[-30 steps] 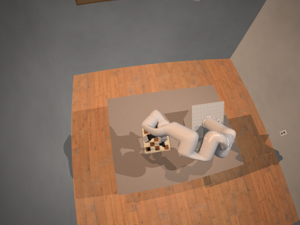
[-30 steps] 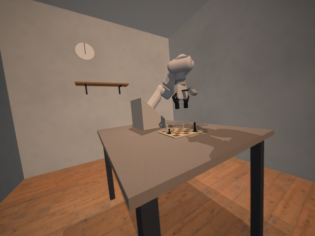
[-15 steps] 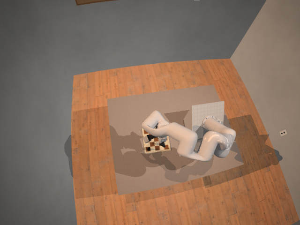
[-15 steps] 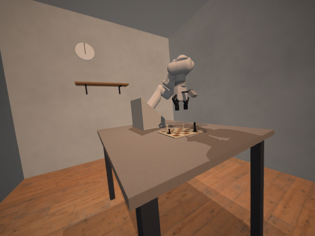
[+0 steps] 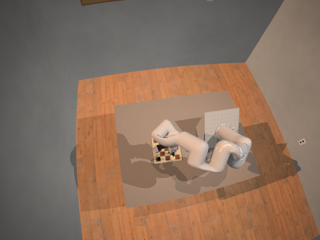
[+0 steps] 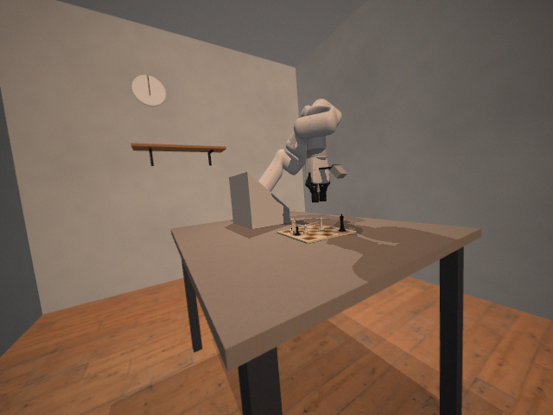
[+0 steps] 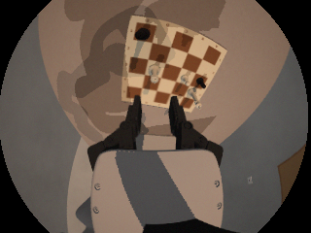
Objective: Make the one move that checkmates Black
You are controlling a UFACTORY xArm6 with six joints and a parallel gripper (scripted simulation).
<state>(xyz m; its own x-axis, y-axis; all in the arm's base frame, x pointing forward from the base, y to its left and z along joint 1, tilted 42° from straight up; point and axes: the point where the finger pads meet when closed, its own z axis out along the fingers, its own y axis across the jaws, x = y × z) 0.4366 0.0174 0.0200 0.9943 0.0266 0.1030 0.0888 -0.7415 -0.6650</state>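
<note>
The chessboard lies 130 mm below my hand and 40 mm to the right of it. From my hand the other things lie so: black pawn: 120 mm to the right, 120 mm below, 10 mm behind; tall black piece: 100 mm below, 80 mm ahead, 30 mm to the left.
</note>
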